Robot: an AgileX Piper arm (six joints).
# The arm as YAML. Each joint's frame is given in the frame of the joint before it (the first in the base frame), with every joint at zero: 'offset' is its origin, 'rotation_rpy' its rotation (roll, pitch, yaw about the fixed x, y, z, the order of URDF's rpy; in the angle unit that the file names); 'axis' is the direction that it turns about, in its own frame. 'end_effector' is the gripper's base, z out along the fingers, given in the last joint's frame.
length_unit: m
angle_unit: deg
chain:
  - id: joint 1
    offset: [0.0, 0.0, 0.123]
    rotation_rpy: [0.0, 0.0, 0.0]
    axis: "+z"
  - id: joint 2
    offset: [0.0, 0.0, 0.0]
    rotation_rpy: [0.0, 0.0, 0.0]
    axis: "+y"
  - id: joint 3
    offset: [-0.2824, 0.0, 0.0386]
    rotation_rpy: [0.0, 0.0, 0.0]
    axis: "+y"
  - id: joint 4
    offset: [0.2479, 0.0, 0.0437]
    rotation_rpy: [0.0, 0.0, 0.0]
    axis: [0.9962, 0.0, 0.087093]
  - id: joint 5
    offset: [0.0, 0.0, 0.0]
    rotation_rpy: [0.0, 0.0, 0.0]
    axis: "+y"
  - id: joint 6
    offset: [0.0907, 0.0, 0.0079]
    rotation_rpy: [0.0, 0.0, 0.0]
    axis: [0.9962, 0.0, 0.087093]
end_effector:
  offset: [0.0, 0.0, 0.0]
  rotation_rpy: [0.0, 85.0, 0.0]
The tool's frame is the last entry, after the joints.
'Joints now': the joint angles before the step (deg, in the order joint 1, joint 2, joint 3, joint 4, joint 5, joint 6). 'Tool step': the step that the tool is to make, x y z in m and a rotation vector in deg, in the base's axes. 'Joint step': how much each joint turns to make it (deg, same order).
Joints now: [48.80 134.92 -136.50 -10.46 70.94 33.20]
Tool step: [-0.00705 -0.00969 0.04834 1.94 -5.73 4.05]
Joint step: [0.00 -4.08 -2.48 -0.70 0.45 -4.94]
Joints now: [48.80 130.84 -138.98 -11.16 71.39 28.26]
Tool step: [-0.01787 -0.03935 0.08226 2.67 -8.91 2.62]
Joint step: [-1.25 -9.75 -0.13 -1.62 0.82 -5.75]
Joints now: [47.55 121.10 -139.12 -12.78 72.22 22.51]
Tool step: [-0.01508 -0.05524 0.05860 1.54 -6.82 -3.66]
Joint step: [-2.96 -10.04 3.91 -3.41 0.02 -1.15]
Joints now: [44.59 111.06 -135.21 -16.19 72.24 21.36]
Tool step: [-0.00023 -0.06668 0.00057 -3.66 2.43 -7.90]
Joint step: [-7.05 -10.07 14.24 -1.49 0.13 0.22]
